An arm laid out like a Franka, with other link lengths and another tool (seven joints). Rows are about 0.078 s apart.
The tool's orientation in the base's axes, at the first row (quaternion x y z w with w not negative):
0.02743, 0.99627, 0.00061, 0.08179
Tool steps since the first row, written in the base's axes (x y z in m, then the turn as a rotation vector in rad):
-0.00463, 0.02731, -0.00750, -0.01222, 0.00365, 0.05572
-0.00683, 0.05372, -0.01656, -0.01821, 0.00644, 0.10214
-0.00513, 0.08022, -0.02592, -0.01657, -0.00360, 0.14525
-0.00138, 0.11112, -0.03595, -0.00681, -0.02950, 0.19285
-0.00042, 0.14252, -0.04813, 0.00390, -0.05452, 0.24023
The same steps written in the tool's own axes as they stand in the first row. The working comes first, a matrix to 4 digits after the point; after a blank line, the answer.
The tool's axes in the first row as the columns of a matrix, in the base's axes (used below as rounded here):
-0.9851, 0.0546, 0.1630
0.0548, 0.9985, -0.0033
-0.1629, 0.0057, -0.9866

0.00728, 0.02697, 0.00655, 0.00316, 0.00329, -0.05698
0.01237, 0.05317, 0.01505, 0.00165, 0.00602, -0.10376
0.01367, 0.07967, 0.02447, -0.00754, -0.00367, -0.14599
0.01331, 0.11067, 0.03488, -0.02632, -0.02873, -0.19128
0.01606, 0.14201, 0.04695, -0.04596, -0.05286, -0.23620

